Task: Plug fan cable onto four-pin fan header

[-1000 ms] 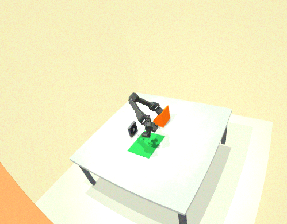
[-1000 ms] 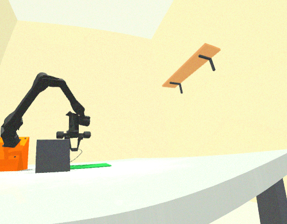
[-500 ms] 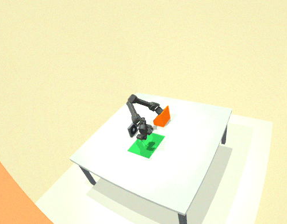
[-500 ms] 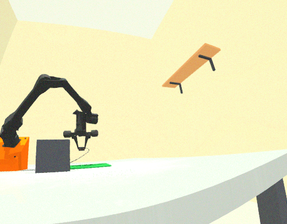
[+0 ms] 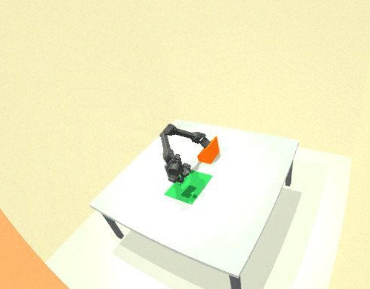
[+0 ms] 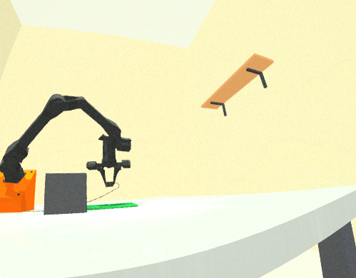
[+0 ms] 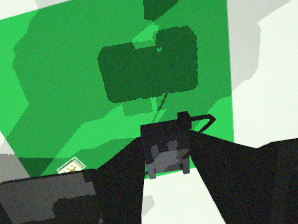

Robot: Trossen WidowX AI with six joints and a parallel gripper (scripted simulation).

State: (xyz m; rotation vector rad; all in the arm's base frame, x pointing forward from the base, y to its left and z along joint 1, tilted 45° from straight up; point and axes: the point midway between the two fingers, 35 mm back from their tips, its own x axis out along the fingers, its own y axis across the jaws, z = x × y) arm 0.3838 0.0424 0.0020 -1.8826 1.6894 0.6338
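Now: gripper tip 100 mm above the green board and 50 mm past it. Round my gripper tip: white four-pin header 130 mm behind, 90 mm below, 80 mm to the right; dark fan plug 10 mm to the right; dark square fan 200 mm to the right, 110 mm behind, 30 mm below.
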